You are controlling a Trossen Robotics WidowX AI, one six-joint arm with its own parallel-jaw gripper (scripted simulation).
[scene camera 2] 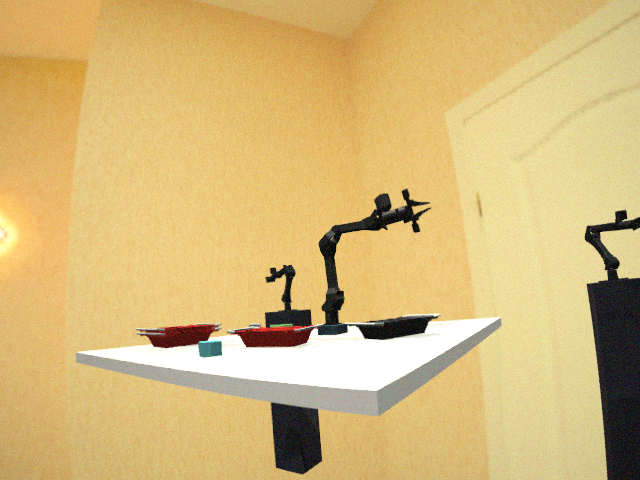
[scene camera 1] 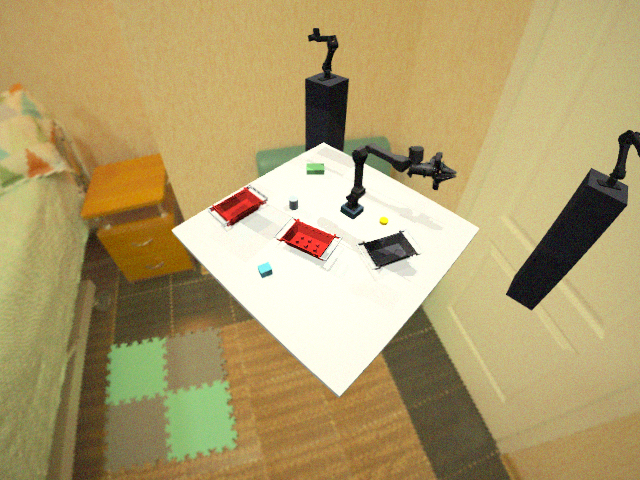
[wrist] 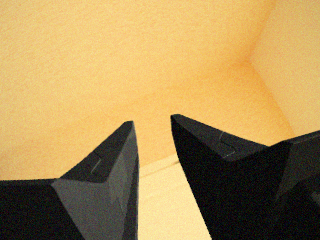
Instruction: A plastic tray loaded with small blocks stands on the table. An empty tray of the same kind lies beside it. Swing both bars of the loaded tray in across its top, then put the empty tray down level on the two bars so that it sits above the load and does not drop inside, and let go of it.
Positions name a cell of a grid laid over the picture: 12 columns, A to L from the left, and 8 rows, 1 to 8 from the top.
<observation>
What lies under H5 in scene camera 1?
A dark grey tray.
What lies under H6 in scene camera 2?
A dark grey tray.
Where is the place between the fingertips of my gripper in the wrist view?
F5
</observation>
